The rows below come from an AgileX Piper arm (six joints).
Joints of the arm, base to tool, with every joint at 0 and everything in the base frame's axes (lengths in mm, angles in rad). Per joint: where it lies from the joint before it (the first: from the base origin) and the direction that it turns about. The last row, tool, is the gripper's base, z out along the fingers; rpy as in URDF.
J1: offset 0 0 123 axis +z
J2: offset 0 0 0 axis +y
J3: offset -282.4 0 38.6 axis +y
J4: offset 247.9 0 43.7 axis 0.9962 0 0.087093
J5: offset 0 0 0 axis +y
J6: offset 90.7 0 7.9 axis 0.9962 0 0.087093
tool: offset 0 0 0 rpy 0 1.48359 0
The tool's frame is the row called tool.
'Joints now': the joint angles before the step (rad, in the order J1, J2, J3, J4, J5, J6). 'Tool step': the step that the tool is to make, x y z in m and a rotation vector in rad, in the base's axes. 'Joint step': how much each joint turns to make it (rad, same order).
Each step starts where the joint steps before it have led.
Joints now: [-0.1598 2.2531 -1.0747 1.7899 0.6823 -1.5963]
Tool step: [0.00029 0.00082 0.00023 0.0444 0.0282 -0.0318]
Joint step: [0.0000 0.0021 -0.0018 0.0000 0.0122 0.0601]
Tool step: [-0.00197 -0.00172 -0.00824 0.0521 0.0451 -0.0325]
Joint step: [-0.0090 0.0248 0.0000 0.0011 0.0219 0.0521]
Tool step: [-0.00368 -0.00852 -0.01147 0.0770 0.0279 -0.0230]
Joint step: [-0.0350 0.0414 -0.0011 0.0012 0.0670 0.0241]
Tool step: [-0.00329 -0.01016 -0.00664 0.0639 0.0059 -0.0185]
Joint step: [-0.0384 0.0291 -0.0009 -0.0001 0.0642 0.0081]
